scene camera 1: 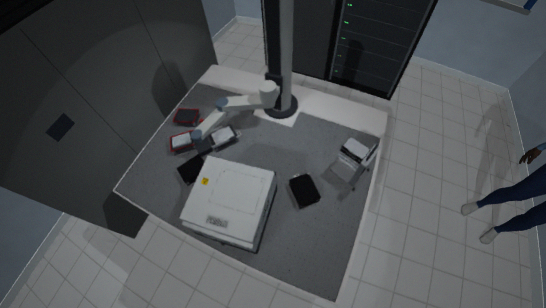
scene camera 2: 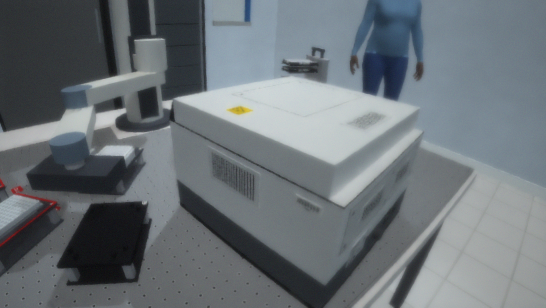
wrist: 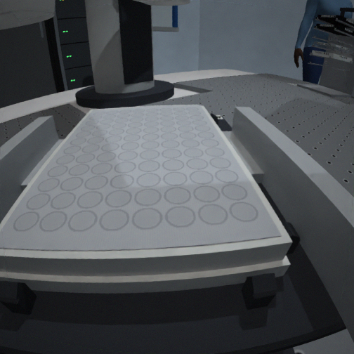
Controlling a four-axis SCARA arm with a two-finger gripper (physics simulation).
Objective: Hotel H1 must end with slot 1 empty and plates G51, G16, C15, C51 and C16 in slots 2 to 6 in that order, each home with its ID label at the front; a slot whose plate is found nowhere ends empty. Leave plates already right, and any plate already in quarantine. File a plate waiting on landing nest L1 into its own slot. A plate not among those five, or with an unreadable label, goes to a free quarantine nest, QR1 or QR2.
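Seen in the pictures: gripper, fingertip midpoint: (scene camera 1: pixel 225 133) (scene camera 2: pixel 113 152); arm's base, origin of the base link: (scene camera 1: pixel 280 105) (scene camera 2: pixel 146 121).
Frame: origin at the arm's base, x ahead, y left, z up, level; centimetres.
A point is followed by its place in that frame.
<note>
A white plate (wrist: pixel 145 185) (scene camera 1: pixel 223 135) {x 42.4, y -20.5, z 7.7 cm} (scene camera 2: pixel 117 152) {x 41.2, y -19.3, z 7.7 cm} with round wells sits level between the corner posts of a black nest (wrist: pixel 150 325). No ID label is readable on it. My gripper (wrist: pixel 143 125) (scene camera 1: pixel 220 136) {x 40.2, y -20.1, z 7.6 cm} is shut on this plate, its pads against both long sides; in scene camera 2 its dark body hides the fingers. Hotel H1 (scene camera 1: pixel 357 173) {x 41.7, y 61.1, z 16.9 cm} stands at the right side of the table, with a white plate (scene camera 1: pixel 356 148) {x 33.0, y 56.1, z 25.3 cm} on top. Its slot numbers and labels are too small to read. A red nest (scene camera 1: pixel 173 148) {x 62.8, y -47.3, z 6.4 cm} holds another white plate (scene camera 1: pixel 182 140) {x 55.8, y -44.1, z 7.7 cm} (scene camera 2: pixel 17 212) {x 56.4, y -42.5, z 7.7 cm}.
A second red-edged nest (scene camera 1: pixel 186 116) {x 37.4, y -54.9, z 6.3 cm} shows no plate. A black nest (scene camera 1: pixel 191 170) {x 70.9, y -27.0, z 6.3 cm} (scene camera 2: pixel 107 235) {x 71.0, y -28.1, z 6.3 cm} stands close beside the large white instrument (scene camera 1: pixel 235 195) {x 78.9, y 11.9, z 26.7 cm} (scene camera 2: pixel 280 120) {x 85.8, y -2.4, z 26.7 cm}. Another black nest (scene camera 1: pixel 304 190) {x 56.5, y 38.0, z 6.3 cm} lies between instrument and hotel. The arm column (scene camera 1: pixel 286 60) {x 4.3, y 6.1, z 43.9 cm} rises at the back.
</note>
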